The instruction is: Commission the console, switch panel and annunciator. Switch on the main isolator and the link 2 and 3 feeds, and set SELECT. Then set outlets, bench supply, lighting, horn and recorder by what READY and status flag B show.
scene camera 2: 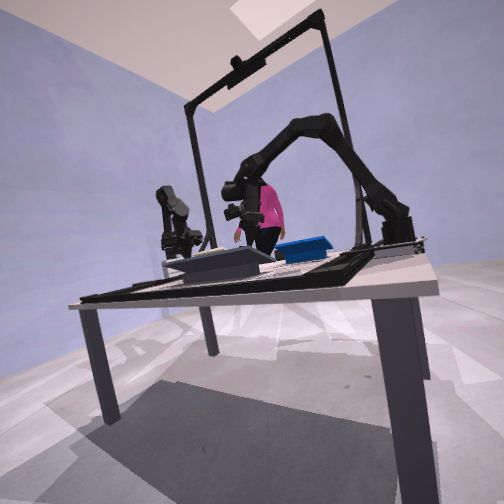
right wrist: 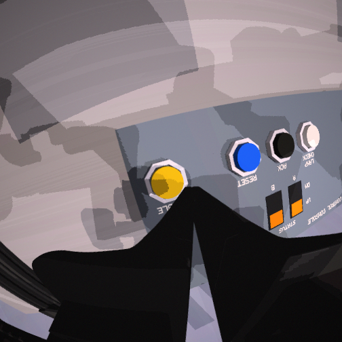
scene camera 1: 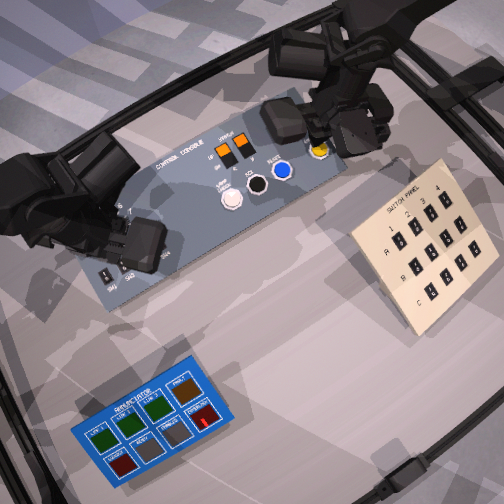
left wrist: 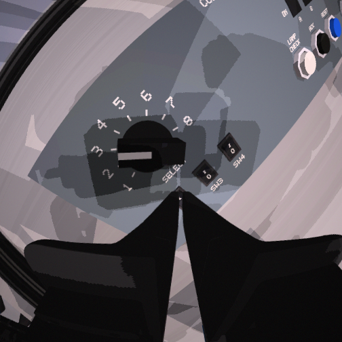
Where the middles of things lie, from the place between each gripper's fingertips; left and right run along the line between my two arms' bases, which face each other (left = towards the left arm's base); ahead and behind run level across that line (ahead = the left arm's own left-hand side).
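The black SELECT knob [left wrist: 147, 145] is 31 cm to the left of my right hand and 1 cm ahead of it. From that same hand, I find the yellow button [right wrist: 166, 182] 1 cm to the right and 2 cm below. Going by its middle, the yellow button is nearer to my right hand than to my left gripper.
My left gripper is 4 cm short of the black SELECT knob and 1 cm above it. The yellow button, measured from my left hand, is 3 cm ahead, 32 cm to the right and 3 cm below.
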